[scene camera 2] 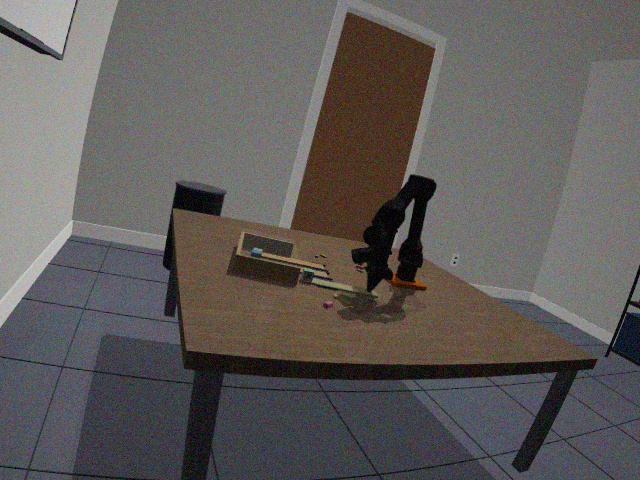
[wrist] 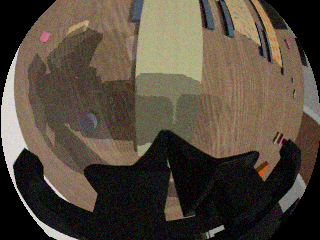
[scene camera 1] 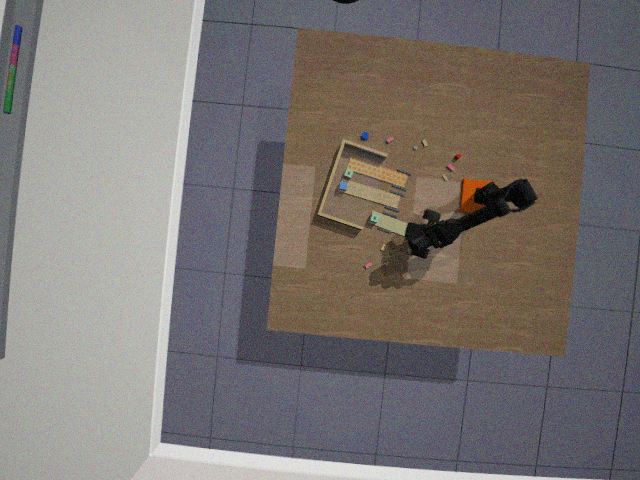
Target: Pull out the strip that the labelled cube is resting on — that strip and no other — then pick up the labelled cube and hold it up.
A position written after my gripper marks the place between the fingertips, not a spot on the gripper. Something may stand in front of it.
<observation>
I see my gripper (scene camera 2: 368, 292).
My gripper also shows in the wrist view (wrist: 164, 134).
</observation>
